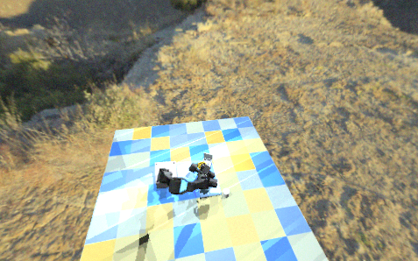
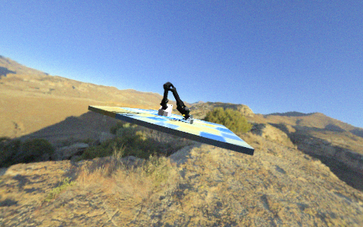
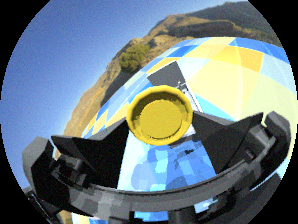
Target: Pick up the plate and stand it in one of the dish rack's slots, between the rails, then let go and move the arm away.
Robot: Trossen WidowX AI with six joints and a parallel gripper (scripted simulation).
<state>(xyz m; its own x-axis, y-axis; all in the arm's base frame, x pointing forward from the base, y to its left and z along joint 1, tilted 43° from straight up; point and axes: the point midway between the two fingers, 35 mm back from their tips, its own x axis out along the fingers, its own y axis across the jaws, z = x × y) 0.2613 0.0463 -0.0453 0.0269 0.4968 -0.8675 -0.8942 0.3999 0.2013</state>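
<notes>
Now: the dish rack 40 mm to the left of my gripper tip, 40 mm below it and 30 mm ahead of it. The rest, counted from my gripper tip: plate (10 mm to the right); then white cylinder (200 mm to the right, 160 mm ahead, 40 mm below).
</notes>
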